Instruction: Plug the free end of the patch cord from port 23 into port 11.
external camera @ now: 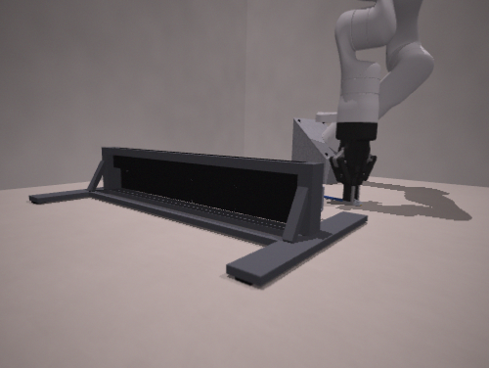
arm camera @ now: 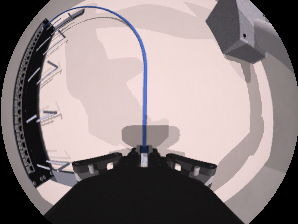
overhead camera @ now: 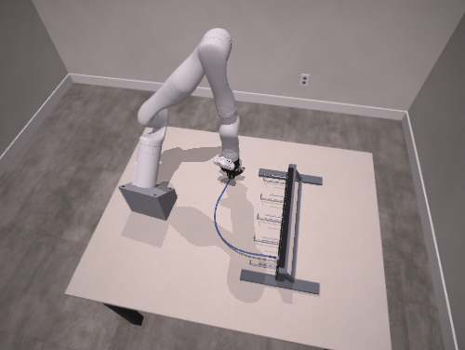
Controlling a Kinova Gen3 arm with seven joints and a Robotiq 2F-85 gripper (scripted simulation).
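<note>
Right now the plug is 10 mm to the left of my hand and 10 mm below it.
</note>
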